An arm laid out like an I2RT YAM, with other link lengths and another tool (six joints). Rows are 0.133 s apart.
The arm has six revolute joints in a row. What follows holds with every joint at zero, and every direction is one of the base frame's.
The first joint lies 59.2 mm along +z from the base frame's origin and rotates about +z.
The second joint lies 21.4 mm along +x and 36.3 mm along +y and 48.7 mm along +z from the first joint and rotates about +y.
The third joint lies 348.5 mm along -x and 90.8 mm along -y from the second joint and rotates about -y.
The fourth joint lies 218 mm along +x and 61.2 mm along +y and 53.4 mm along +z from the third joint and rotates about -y.
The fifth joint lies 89.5 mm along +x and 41 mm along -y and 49 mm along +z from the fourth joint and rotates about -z.
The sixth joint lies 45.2 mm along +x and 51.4 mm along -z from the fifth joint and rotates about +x.
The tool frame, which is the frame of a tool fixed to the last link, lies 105 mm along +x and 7 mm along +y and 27 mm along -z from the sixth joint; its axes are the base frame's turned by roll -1.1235, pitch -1.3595 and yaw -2.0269 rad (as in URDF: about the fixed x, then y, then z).
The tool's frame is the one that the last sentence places.
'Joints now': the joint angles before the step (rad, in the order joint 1, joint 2, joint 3, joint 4, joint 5, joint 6). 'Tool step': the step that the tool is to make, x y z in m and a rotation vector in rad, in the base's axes. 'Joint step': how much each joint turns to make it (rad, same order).
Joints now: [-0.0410, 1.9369, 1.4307, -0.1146, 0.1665, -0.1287]
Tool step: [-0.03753, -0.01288, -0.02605, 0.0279, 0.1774, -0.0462]
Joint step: [-0.0298, -0.0099, -0.0004, -0.1923, 0.0008, 0.0247]
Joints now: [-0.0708, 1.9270, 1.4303, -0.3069, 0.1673, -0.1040]
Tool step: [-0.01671, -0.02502, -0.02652, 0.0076, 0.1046, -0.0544]
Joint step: [-0.0522, 0.0366, 0.0000, -0.0682, 0.0034, 0.0000]
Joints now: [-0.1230, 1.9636, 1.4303, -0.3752, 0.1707, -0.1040]
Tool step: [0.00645, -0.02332, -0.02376, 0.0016, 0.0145, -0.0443]
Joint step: [-0.0443, 0.0619, 0.0001, 0.0472, 0.0004, -0.0003]
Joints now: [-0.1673, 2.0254, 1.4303, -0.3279, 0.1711, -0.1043]
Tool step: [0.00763, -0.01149, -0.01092, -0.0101, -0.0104, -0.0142]
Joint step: [-0.0179, 0.0344, 0.0000, 0.0477, 0.0042, -0.0080]
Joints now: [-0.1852, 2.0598, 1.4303, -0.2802, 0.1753, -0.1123]
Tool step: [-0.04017, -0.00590, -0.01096, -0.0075, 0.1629, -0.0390]
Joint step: [-0.0133, -0.0127, 0.0003, -0.1716, 0.0462, 0.0003]
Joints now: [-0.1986, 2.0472, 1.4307, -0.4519, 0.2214, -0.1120]
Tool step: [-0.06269, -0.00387, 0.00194, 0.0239, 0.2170, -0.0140]
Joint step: [-0.0320, -0.0408, 0.0000, -0.2521, 0.0142, -0.0259]
